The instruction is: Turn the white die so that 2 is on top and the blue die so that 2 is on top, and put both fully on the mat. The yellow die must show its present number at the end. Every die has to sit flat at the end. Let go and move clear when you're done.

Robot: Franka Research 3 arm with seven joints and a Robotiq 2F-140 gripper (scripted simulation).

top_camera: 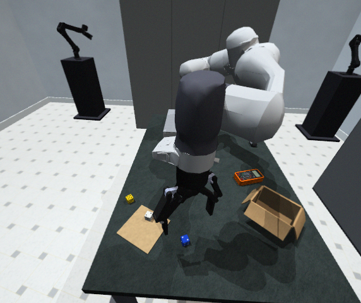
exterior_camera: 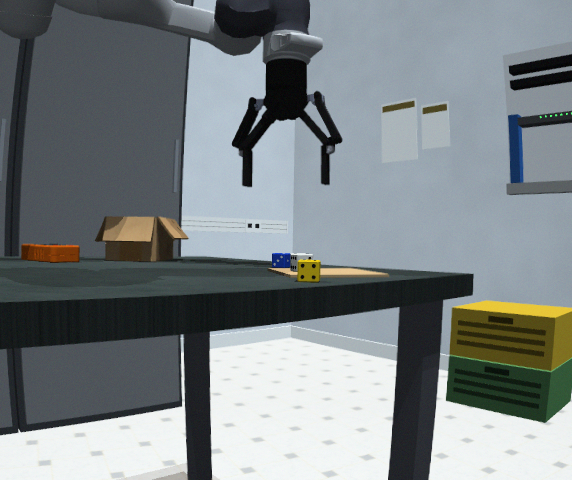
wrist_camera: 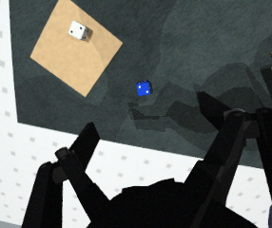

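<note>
The blue die lies 1 cm behind my hand and 14 cm below it. Round my hand: tan mat (5 cm behind, 16 cm to the right, 15 cm below); then yellow die (16 cm behind, 25 cm to the right, 14 cm below); then white die (8 cm behind, 15 cm to the right, 14 cm below).
</note>
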